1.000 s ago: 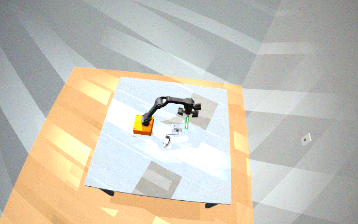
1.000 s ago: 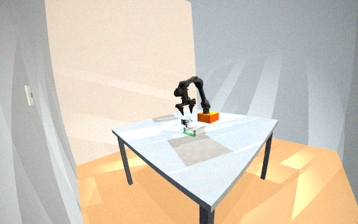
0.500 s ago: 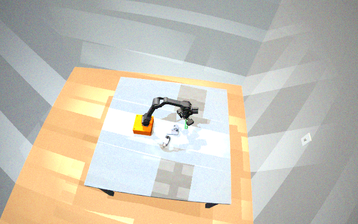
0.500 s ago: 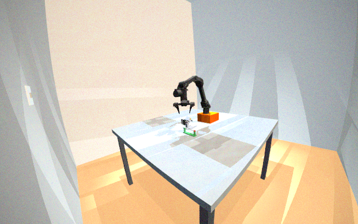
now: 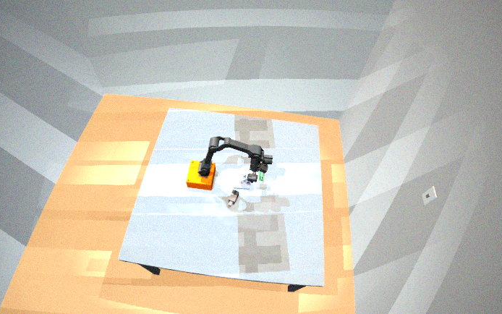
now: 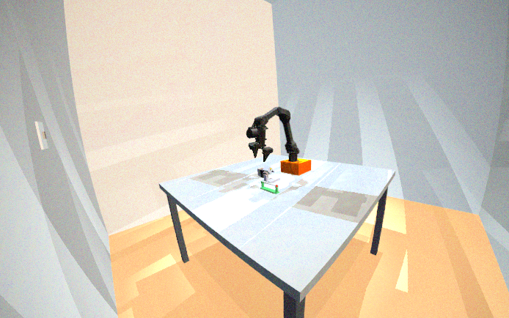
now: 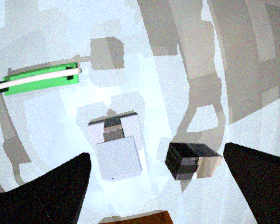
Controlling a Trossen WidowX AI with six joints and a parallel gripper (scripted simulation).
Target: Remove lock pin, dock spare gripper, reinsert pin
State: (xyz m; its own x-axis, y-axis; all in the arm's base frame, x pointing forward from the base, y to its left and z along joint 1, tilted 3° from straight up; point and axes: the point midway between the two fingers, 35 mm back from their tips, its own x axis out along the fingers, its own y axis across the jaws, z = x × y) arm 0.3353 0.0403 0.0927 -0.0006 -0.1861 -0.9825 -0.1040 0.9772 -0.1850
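Right now the spare gripper is 100 mm behind my gripper tip, 130 mm to the right of it and 130 mm below it. From my gripper tip the other things lie so: green bracket: 40 mm ahead, 150 mm to the left, 140 mm below; mount: 60 mm behind, 20 mm to the left, 100 mm below.
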